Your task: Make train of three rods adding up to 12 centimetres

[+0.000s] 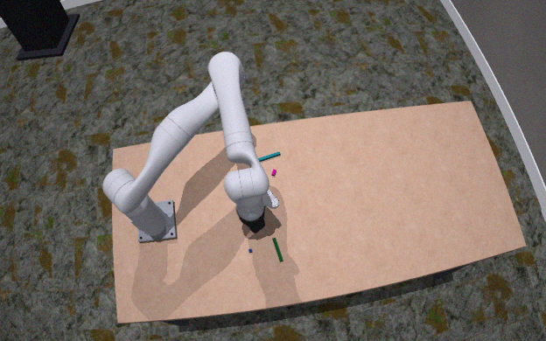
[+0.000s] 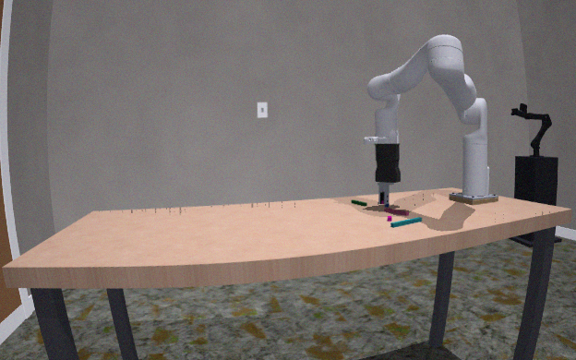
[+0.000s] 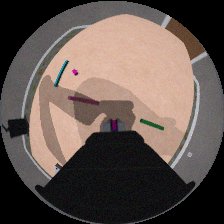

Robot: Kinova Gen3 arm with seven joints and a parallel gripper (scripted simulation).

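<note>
The pink rod is 1 cm behind my hand, 10 cm to the left of it and 3 cm below it. The rest, counted from my hand: turquoise rod 1 cm ahead, 24 cm to the left, 3 cm below; then green rod 6 cm ahead, 9 cm to the right, 3 cm below.
</note>
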